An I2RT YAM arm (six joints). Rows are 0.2 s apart.
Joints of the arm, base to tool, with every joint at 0 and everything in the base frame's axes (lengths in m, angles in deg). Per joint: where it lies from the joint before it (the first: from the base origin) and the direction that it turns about. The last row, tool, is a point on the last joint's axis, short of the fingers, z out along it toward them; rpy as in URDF.
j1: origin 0 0 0.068 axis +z
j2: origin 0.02 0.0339 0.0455 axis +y
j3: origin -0.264 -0.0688 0 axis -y
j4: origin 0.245 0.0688 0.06 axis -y
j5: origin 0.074 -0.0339 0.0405 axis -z
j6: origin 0.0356 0 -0.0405 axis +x
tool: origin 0 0 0 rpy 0 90 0
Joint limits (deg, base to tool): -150..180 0..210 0..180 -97..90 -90..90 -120..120
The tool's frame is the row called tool.
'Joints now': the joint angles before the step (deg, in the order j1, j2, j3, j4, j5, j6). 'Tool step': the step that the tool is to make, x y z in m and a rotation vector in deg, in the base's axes. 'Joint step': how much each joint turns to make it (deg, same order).
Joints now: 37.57 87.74 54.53 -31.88 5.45 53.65
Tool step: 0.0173 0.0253 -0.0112 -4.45 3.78 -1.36
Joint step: 1.94 9.11 7.80 -4.73 2.27 2.65
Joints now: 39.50 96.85 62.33 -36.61 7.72 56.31
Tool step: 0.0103 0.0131 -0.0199 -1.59 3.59 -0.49
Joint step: 0.52 6.31 3.21 -0.85 -0.73 1.29
